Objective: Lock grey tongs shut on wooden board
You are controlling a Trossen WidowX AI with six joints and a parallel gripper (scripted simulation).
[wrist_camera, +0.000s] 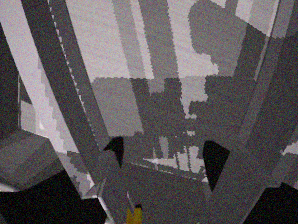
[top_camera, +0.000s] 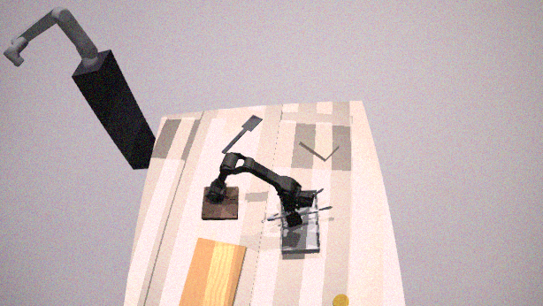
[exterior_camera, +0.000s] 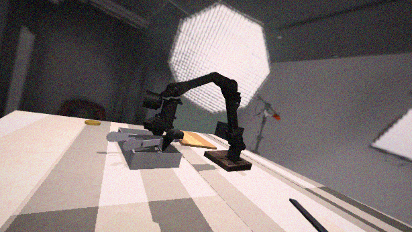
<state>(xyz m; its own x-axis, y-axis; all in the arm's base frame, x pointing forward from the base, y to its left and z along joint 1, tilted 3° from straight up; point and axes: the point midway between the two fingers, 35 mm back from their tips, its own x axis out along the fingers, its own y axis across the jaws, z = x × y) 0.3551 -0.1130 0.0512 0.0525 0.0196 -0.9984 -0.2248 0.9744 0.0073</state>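
The grey roasting tin is 40 mm to the right of my gripper tip and 40 mm ahead of it. The rest, counted from my gripper tip: yellow disc: 440 mm to the right, 190 mm ahead, 20 mm below; then pale square tile: 410 mm to the left, 180 mm ahead, 20 mm below; then wooden board: 370 mm behind, 290 mm to the right, 20 mm below.
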